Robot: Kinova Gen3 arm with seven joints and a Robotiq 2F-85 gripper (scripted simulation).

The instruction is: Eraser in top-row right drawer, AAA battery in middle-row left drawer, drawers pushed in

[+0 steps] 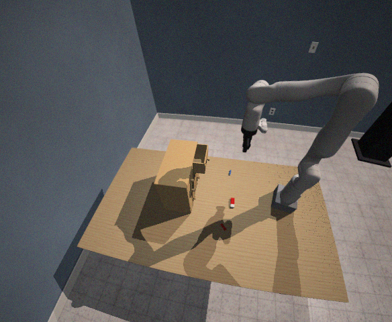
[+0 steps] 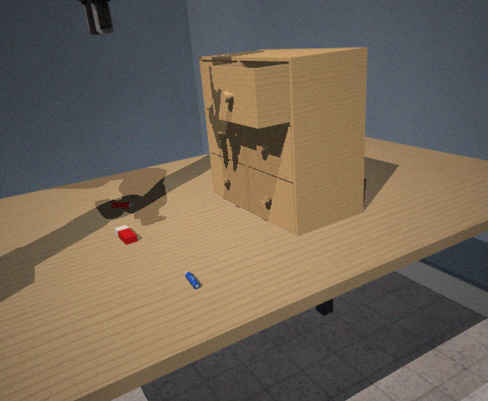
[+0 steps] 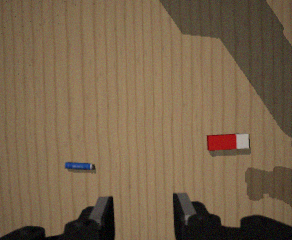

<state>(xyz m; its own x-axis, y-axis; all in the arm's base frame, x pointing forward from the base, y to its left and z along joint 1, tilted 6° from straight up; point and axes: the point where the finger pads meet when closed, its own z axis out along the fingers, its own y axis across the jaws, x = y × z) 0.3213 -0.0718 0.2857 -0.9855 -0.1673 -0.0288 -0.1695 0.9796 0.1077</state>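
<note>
Now: hand 38 cm above the white eraser, 14 cm to the right of it and 1 cm past it. Also, from my hand: AAA battery: 39 cm below, 10 cm to the right, 6 cm ahead; dark red battery: 38 cm below, 31 cm to the left, 1 cm ahead.
</note>
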